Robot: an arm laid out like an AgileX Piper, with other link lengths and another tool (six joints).
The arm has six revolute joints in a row. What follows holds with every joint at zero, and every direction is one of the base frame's.
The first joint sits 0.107 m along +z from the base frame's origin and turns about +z.
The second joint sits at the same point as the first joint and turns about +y.
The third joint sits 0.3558 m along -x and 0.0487 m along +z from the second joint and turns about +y.
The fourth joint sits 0.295 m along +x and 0.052 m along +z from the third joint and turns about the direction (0.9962, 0, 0.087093).
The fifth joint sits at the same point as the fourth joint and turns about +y.
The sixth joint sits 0.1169 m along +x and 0.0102 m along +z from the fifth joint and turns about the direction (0.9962, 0, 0.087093).
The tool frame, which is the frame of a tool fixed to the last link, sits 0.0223 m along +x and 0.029 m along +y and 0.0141 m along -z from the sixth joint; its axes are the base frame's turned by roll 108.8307, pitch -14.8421 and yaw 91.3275 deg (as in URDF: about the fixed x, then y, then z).
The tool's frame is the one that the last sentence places.
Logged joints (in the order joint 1, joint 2, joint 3, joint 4, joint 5, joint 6), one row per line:
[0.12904, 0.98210, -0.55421, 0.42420, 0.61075, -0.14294]
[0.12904, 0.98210, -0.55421, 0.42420, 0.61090, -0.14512]
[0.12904, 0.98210, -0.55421, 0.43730, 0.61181, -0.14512]
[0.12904, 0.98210, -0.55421, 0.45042, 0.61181, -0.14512]
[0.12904, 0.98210, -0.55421, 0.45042, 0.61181, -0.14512]
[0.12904, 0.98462, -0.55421, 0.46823, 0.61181, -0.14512]
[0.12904, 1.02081, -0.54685, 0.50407, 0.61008, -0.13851]
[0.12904, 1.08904, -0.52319, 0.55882, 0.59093, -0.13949]
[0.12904, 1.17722, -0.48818, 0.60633, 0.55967, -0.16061]
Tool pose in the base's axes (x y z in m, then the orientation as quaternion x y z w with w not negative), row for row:
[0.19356, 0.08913, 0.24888, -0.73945, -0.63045, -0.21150, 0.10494]
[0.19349, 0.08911, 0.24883, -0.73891, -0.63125, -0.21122, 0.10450]
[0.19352, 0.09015, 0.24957, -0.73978, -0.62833, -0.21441, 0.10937]
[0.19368, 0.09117, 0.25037, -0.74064, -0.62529, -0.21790, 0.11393]
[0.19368, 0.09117, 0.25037, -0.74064, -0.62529, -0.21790, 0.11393]
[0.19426, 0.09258, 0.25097, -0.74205, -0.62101, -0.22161, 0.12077]
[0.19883, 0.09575, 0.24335, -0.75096, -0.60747, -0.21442, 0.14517]
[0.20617, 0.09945, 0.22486, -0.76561, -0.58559, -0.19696, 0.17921]
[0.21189, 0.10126, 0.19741, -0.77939, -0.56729, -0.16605, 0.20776]
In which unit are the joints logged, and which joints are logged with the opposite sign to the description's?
The joints are logged in radians. Opposite sign: none.
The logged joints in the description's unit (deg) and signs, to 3 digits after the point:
[7.393, 56.270, -31.754, 24.305, 34.993, -8.190]
[7.393, 56.270, -31.754, 24.305, 35.002, -8.315]
[7.393, 56.270, -31.754, 25.055, 35.054, -8.315]
[7.393, 56.270, -31.754, 25.807, 35.054, -8.315]
[7.393, 56.270, -31.754, 25.807, 35.054, -8.315]
[7.393, 56.415, -31.754, 26.828, 35.054, -8.315]
[7.393, 58.488, -31.332, 28.881, 34.955, -7.936]
[7.393, 62.397, -29.977, 32.018, 33.858, -7.992]
[7.393, 67.450, -27.971, 34.740, 32.067, -9.202]

